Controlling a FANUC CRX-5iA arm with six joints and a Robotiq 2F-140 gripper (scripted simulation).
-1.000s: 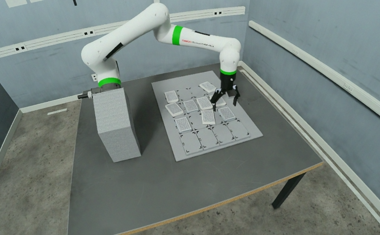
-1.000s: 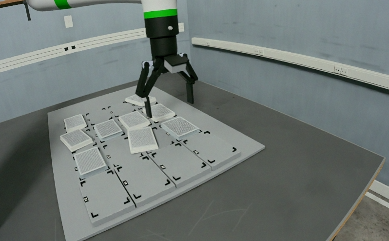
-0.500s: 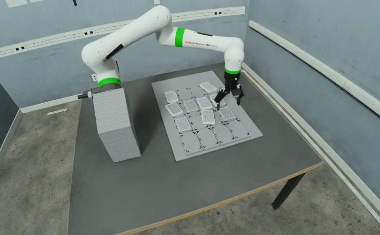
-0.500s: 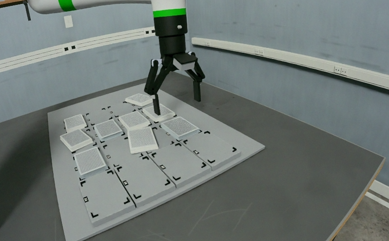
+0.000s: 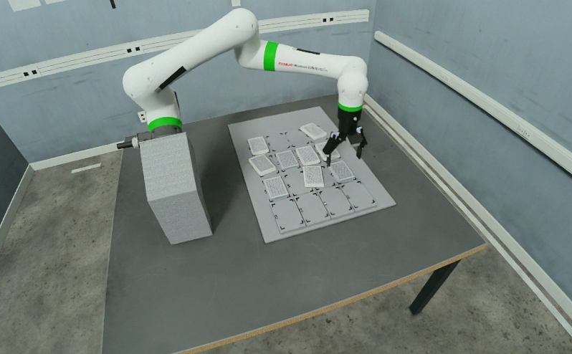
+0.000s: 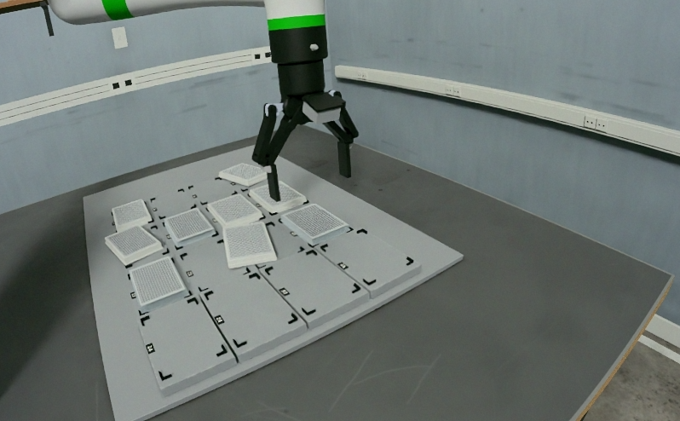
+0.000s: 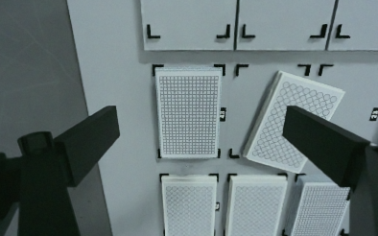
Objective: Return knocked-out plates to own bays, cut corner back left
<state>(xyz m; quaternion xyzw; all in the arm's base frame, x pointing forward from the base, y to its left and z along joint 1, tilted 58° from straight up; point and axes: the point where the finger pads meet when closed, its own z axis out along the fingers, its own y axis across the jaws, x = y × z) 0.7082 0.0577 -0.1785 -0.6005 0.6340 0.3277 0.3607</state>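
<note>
Now: the bay label 3 cm behind my hand, 3 cm to the left of it and 11 cm below it. Round my hand: 384-well plate: 31 cm behind, 3 cm to the left, 10 cm below; label 22: 25 cm behind, 19 cm to the left, 11 cm below.
</note>
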